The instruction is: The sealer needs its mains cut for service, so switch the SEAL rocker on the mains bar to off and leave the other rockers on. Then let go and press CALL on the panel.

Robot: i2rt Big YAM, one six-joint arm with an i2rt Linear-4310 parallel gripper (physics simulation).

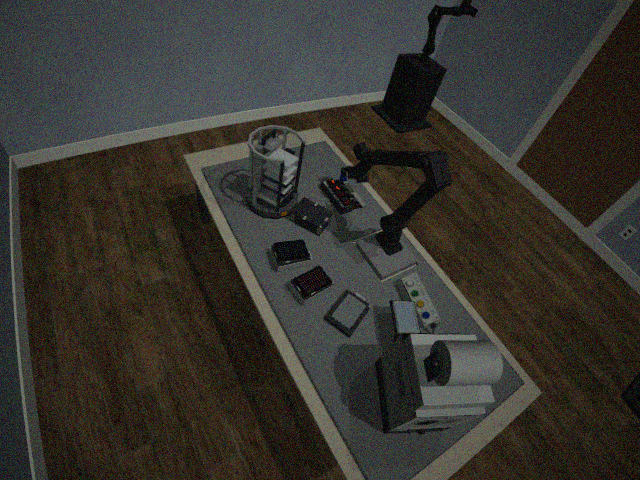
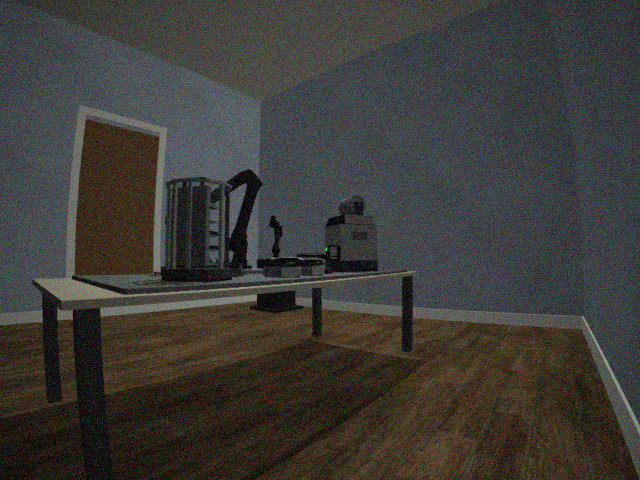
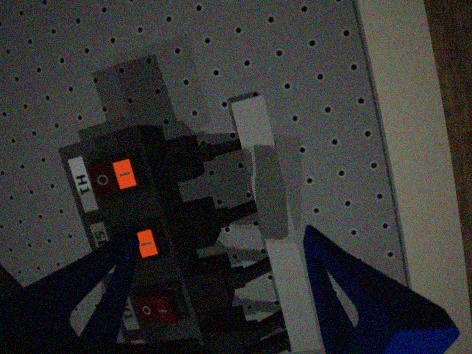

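Note:
The mains bar (image 1: 338, 194) (image 3: 112, 212) is a dark block with a row of rockers near the table's far edge. The H1 rocker (image 3: 124, 174) glows orange on its I side. The SEAL rocker (image 3: 147, 243) also glows orange on its I side; the left finger covers its O side and most of its label. A third rocker (image 3: 157, 309) is dull red and unlit. My gripper (image 3: 221, 234) (image 1: 343, 175) is open and empty, its left finger over the SEAL rocker's left part, its right finger beyond the cable strip. A button panel (image 1: 412, 295) has white, green, yellow and blue buttons; its labels are unreadable.
Black plugs and cables run from the bar to a pale strip (image 3: 296, 295). A round cage rack (image 1: 251, 178) (image 2: 168, 227) stands near the bar. Two dark trays (image 1: 290, 252) (image 1: 311, 281), a frame (image 1: 336, 323) and a large machine (image 1: 400, 392) (image 2: 351, 242) stand farther along the table.

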